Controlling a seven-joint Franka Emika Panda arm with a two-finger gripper.
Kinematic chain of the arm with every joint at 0, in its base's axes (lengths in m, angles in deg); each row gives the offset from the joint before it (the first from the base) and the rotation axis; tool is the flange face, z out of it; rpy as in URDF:
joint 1: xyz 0 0 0.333 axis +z
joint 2: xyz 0 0 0 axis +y
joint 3: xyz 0 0 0.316 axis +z
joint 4: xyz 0.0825 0 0 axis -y
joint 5: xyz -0.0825 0 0.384 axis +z
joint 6: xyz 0 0 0 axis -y
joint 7: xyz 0.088 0 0 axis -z
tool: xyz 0 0 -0.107 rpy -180 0 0
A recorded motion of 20 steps. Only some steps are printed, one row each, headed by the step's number.
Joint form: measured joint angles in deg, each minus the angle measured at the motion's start. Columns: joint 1, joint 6, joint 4, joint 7, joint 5, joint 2, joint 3.
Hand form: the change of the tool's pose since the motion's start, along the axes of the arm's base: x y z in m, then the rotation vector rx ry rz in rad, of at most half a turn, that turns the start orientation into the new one. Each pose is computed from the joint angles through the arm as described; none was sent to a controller.
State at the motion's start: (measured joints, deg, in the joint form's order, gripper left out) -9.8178 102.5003 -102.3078 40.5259 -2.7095 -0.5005 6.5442
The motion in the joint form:
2: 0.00 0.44 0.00 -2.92 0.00 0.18 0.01
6: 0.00 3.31 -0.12 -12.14 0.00 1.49 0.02
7: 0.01 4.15 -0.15 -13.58 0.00 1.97 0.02
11: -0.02 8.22 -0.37 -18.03 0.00 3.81 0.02
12: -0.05 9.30 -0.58 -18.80 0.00 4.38 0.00
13: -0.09 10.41 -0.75 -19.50 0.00 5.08 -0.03
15: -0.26 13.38 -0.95 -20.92 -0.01 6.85 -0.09
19: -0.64 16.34 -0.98 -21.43 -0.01 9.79 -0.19
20: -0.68 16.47 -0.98 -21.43 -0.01 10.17 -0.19
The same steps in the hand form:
2: 0.0015 0.0000 -0.0011 -0.0004 -0.0021 0.0514
6: 0.0112 -0.0008 -0.0104 -0.0033 -0.0199 0.2146
7: 0.0143 -0.0009 -0.0141 -0.0039 -0.0246 0.2405
11: 0.0271 -0.0023 -0.0279 -0.0091 -0.0564 0.3203
12: 0.0302 -0.0031 -0.0337 -0.0096 -0.0612 0.3335
13: 0.0338 -0.0042 -0.0405 -0.0096 -0.0652 0.3452
15: 0.0432 -0.0075 -0.0555 -0.0114 -0.0821 0.3676
19: 0.0550 -0.0140 -0.0819 -0.0060 -0.0833 0.3694
20: 0.0561 -0.0145 -0.0858 -0.0042 -0.0793 0.3687

